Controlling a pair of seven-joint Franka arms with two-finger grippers.
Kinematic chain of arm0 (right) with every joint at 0, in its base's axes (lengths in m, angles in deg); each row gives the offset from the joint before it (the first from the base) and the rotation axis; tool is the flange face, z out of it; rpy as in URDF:
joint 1: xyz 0 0 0.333 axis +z
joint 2: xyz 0 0 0 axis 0.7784 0.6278 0
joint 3: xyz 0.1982 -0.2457 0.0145 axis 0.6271 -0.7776 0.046
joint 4: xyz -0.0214 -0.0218 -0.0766 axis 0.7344 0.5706 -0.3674
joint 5: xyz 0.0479 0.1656 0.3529 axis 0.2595 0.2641 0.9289
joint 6: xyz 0 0 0 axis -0.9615 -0.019 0.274
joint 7: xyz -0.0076 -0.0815 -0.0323 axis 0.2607 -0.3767 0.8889
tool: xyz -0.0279 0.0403 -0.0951 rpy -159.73 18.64 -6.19
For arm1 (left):
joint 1: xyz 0 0 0.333 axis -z
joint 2: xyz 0 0 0 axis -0.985 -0.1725 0
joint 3: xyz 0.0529 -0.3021 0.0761 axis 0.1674 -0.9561 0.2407
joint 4: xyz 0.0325 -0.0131 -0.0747 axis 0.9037 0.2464 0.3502
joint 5: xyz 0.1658 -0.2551 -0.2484 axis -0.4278 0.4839 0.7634
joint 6: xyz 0 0 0 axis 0.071 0.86 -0.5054
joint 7: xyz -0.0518 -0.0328 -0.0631 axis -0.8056 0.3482 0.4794
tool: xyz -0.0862 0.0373 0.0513 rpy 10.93 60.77 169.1
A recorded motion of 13 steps. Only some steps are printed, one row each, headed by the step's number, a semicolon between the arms.
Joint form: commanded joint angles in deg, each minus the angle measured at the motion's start. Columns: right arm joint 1, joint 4, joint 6, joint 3, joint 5, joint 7, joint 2; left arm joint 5, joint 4, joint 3, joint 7, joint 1, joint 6, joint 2.
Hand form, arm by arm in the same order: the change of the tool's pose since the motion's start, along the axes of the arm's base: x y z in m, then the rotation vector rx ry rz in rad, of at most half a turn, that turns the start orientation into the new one. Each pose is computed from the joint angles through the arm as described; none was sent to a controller.
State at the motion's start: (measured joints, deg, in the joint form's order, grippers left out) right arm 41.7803 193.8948 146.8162 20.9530 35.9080 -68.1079 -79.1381; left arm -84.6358 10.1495 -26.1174 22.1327 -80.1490 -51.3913 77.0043
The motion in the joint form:
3: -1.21 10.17 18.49 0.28 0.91 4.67 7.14; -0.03 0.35 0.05 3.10 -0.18 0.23 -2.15
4: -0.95 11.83 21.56 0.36 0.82 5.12 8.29; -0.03 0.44 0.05 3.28 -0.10 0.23 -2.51
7: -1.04 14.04 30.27 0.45 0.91 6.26 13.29; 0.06 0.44 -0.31 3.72 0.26 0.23 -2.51
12: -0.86 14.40 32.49 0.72 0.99 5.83 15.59; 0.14 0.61 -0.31 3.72 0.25 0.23 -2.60
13: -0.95 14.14 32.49 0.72 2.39 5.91 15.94; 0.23 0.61 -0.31 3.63 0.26 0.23 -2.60
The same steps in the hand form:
3: -0.0009 -0.0099 -0.1284 0.0088 -0.0239 0.0515; 0.0134 0.0023 -0.0231 0.0011 0.0479 -0.0500
4: -0.0033 -0.0061 -0.1482 0.0063 -0.0280 0.0651; 0.0155 0.0015 -0.0272 0.0010 0.0557 -0.0545
7: -0.0043 -0.0066 -0.2028 -0.0007 -0.0535 0.0811; 0.0149 -0.0054 -0.0272 -0.0004 0.0559 -0.0750
12: -0.0053 -0.0019 -0.2257 0.0027 -0.0462 0.0792; 0.0155 -0.0055 -0.0294 -0.0017 0.0605 -0.0751
13: -0.0045 -0.0031 -0.2275 0.0172 -0.0480 0.0594; 0.0155 -0.0058 -0.0294 -0.0032 0.0606 -0.0740

